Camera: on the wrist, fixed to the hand. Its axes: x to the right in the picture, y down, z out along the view.
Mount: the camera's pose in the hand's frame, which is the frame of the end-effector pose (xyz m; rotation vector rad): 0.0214 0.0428 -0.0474 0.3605 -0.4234 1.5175
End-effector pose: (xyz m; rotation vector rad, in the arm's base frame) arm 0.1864 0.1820 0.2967 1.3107 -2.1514 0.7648
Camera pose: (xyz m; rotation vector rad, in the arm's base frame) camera 0.1450 0.2175 0.3363 0.3007 2.3914 -1.0959
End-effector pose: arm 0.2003 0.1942 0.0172 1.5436 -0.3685 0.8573
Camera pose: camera 0.1713 0.2369 0.0605 1.6139 -1.9151 1.7723
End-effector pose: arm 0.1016 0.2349 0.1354 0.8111 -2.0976 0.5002
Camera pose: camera 0.0879 0.2855 0.1777 0.7229 2.5320 -1.4694
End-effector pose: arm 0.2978 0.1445 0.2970 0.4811 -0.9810 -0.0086
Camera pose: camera 0.3389 0.1965 0.3091 -0.0529 -1.5700 1.4940
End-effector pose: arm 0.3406 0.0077 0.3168 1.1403 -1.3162 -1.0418
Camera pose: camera 0.3854 -0.0053 0.3654 -0.1017 -2.1349 0.1356
